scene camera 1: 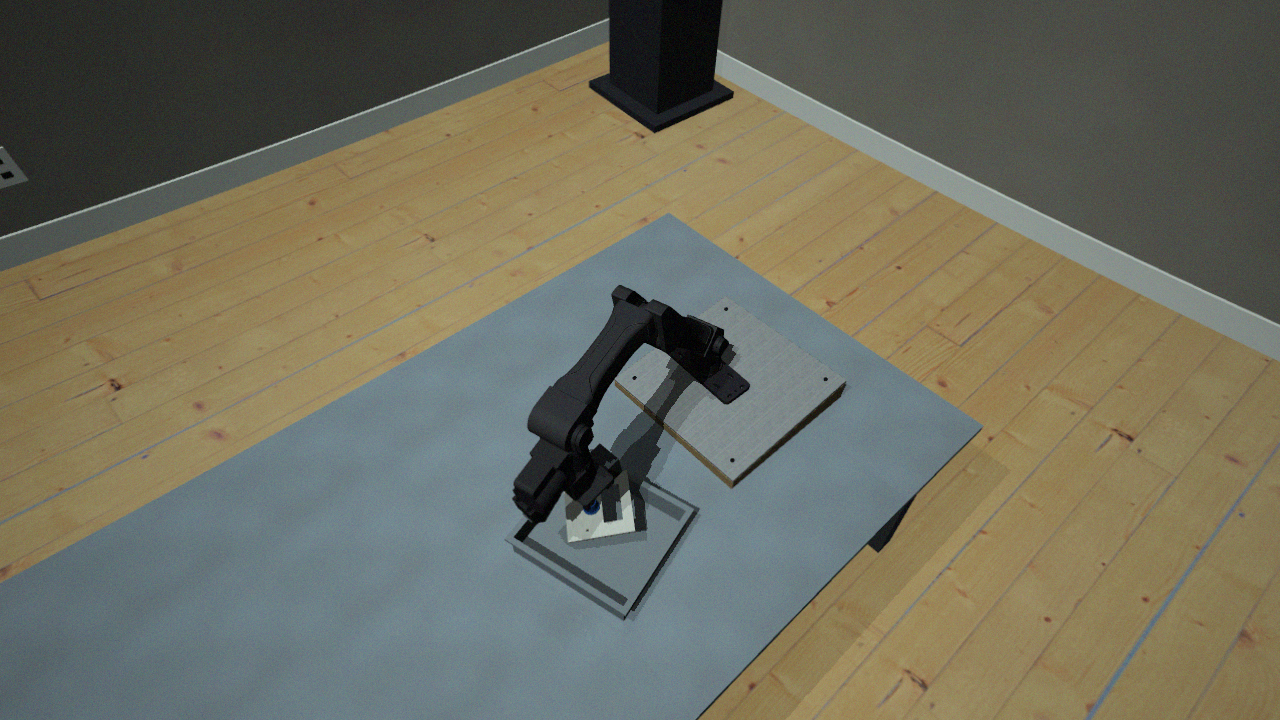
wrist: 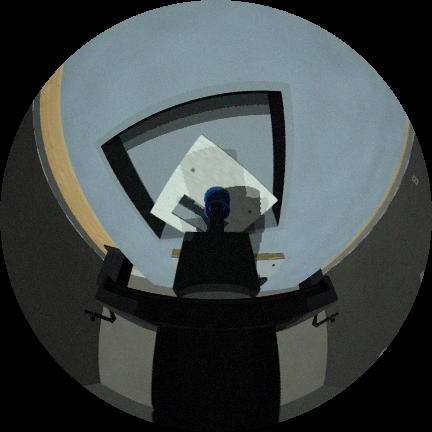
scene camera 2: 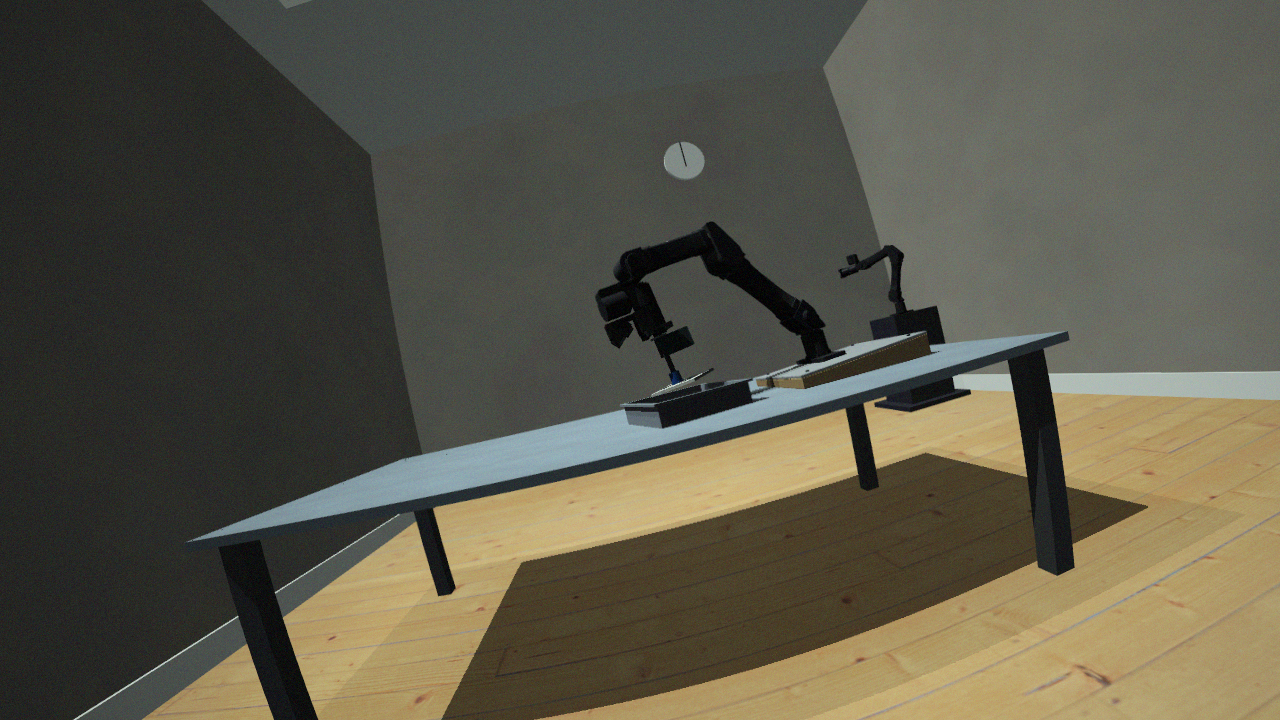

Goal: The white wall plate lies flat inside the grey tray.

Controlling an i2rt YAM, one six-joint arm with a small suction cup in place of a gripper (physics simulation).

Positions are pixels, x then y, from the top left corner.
Labels:
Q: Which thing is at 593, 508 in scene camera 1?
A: My suction cup.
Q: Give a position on a grey tray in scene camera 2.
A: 672, 408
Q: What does my suction cup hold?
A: A white wall plate.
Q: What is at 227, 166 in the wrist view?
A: A white wall plate.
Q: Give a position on my suction cup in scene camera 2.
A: At 675, 377

